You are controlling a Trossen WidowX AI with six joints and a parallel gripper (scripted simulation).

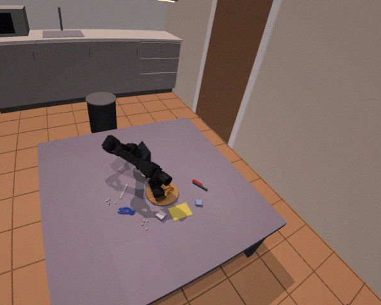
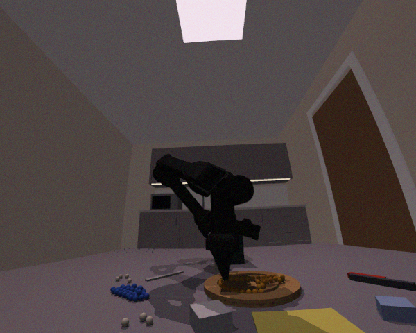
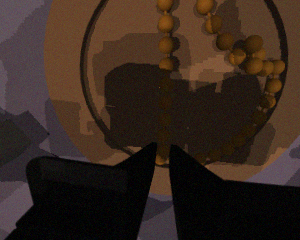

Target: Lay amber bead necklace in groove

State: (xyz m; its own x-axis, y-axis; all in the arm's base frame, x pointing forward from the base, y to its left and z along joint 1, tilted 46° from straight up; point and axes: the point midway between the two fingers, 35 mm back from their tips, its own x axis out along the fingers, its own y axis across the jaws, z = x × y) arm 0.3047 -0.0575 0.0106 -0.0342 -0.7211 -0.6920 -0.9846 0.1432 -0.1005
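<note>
Now: gripper tip 1 cm short of the round wooden bead board, 5 cm to the right of it and 1 cm above it. The rest, counted from my gripper tip: grey block: 16 cm ahead, 4 cm to the right; yellow pad: 18 cm ahead, 7 cm to the left, 1 cm below; thin rod: 11 cm behind, 15 cm to the right, 1 cm below.
</note>
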